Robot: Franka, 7 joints.
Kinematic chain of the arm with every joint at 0, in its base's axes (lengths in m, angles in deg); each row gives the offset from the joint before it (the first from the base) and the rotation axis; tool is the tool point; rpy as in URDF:
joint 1: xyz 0 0 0.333 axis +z
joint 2: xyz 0 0 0 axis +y
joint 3: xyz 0 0 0.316 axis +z
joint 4: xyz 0.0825 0 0 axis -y
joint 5: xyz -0.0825 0 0.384 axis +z
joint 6: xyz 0 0 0 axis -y
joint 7: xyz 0.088 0 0 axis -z
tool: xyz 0 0 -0.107 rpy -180 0 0
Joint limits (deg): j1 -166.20..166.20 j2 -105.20..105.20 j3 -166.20..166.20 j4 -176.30..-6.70 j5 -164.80..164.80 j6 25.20..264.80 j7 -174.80..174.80
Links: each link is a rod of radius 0.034 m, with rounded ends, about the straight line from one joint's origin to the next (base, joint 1, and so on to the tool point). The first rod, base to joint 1, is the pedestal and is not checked.
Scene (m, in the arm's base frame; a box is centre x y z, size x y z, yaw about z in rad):
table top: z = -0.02
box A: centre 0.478 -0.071 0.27 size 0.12 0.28 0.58 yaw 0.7
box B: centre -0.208 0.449 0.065 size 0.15 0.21 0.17 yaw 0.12
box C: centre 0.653 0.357 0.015 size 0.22 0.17 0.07 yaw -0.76
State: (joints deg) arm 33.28 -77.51 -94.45 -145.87 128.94 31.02 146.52
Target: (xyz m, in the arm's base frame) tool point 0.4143 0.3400 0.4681
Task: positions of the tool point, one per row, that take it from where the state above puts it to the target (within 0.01 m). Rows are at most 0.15 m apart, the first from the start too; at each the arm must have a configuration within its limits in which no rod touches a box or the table.
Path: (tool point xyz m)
1: 0.1613 -0.3548 0.5199
2: 0.1851 -0.2785 0.5908
3: 0.2054 -0.1855 0.6351
4: 0.2207 -0.0847 0.6490
5: 0.2291 0.0138 0.6322
6: 0.2292 0.1006 0.5879
7: 0.2206 0.1674 0.5224
8: 0.2596 0.1925 0.5430
9: 0.3078 0.2208 0.5426
10: 0.3548 0.2552 0.5240
11: 0.3921 0.2951 0.4955
12: 0.4143 0.3400 0.4680

